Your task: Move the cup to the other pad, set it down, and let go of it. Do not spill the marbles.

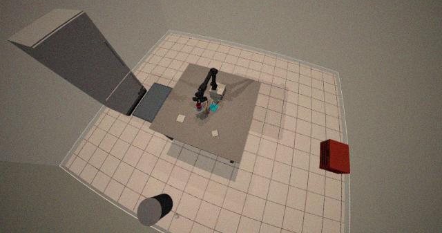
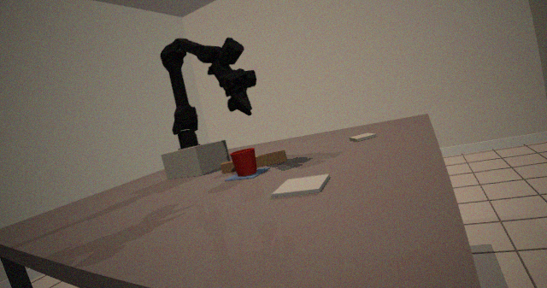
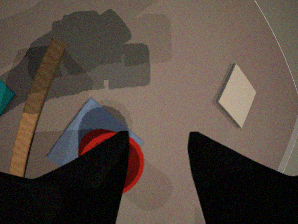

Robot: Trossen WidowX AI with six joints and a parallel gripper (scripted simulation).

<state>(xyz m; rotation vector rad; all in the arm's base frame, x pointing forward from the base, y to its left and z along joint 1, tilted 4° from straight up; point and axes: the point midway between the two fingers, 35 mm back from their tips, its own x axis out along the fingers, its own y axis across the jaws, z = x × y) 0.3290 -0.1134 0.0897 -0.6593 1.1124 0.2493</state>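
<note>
Now: the cup 4 cm behind my gripper tip, 3 cm to the right of it and 14 cm below it. From my gripper tip the other things lie so: blue pad: 4 cm behind, 3 cm to the right, 19 cm below; then wooden bar: 6 cm behind, 7 cm to the left, 17 cm below; then teal pad: 9 cm behind, 17 cm to the left, 19 cm below.
</note>
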